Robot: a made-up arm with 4 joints.
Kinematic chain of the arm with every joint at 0, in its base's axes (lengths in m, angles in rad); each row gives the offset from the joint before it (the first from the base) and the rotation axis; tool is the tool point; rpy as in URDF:
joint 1: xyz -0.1 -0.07 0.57 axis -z
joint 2: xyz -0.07 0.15 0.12 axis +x
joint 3: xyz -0.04 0.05 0 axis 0.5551 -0.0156 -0.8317
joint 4: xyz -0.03 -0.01 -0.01 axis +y
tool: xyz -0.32 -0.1 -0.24 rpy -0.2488 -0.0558 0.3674
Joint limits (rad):
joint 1: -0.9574..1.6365
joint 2: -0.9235..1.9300
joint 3: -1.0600..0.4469
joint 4: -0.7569..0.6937
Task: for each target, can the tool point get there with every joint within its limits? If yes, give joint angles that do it. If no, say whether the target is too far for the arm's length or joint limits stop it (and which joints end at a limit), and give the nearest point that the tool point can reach.
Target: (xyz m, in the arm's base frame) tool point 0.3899 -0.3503 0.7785
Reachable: no: joint limits stop it (at a limit: joint 1, joint 2, joint 4) | nearest point 0.0754 -0.2267 0.7336 | short by 0.341 m
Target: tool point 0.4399 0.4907 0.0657
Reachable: no: too far | nearest point 0.2466 0.2900 0.3715 | short by 0.414 m
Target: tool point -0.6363 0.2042 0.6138
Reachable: yes | joints -0.5932 1.5321 -0.0042 -0.5382
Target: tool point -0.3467 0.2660 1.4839
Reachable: no: too far | nearest point -0.2922 0.1918 1.0376 | short by 0.456 m
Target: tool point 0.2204 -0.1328 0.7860
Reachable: no: joint limits stop it (at a limit: joint 1, joint 2, joint 3, joint 4) | nearest point 0.0820 -0.2019 0.7486 | short by 0.159 m
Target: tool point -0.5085 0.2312 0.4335
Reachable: yes | joints -0.0520 1.2403 -0.3154 -0.0910
